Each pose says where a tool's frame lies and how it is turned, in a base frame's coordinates. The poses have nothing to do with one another.
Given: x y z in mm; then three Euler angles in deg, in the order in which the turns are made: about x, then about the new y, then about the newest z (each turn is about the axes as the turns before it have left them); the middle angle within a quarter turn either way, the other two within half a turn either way.
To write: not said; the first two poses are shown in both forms.
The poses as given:
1: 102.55 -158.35 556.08 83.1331 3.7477 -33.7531
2: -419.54 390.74 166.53 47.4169 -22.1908 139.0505
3: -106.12 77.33 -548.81 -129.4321 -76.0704 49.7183
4: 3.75 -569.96 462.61 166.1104 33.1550 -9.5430
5: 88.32 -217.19 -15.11 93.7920 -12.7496 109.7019
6: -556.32 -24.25 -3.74 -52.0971 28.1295 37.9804
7: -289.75 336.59 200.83 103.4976 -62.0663 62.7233
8: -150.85 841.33 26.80 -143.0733 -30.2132 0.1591
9: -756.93 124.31 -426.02 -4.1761 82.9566 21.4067
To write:
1: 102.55 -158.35 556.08 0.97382 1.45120 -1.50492
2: -419.54 390.74 166.53 -1.95141 0.89369 -2.07670
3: -106.12 77.33 -548.81 -0.02943 1.72430 2.95232
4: 3.75 -569.96 462.61 2.55040 2.51959 -0.35215
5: 88.32 -217.19 -15.11 -2.81236 1.63535 -1.79379
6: -556.32 -24.25 -3.74 -0.55612 0.99826 0.97531
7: -289.75 336.59 200.83 2.45655 1.68035 -2.66556
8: -150.85 841.33 26.80 -0.97801 2.33341 2.34058
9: -756.93 124.31 -426.02 0.30018 1.44819 0.00900
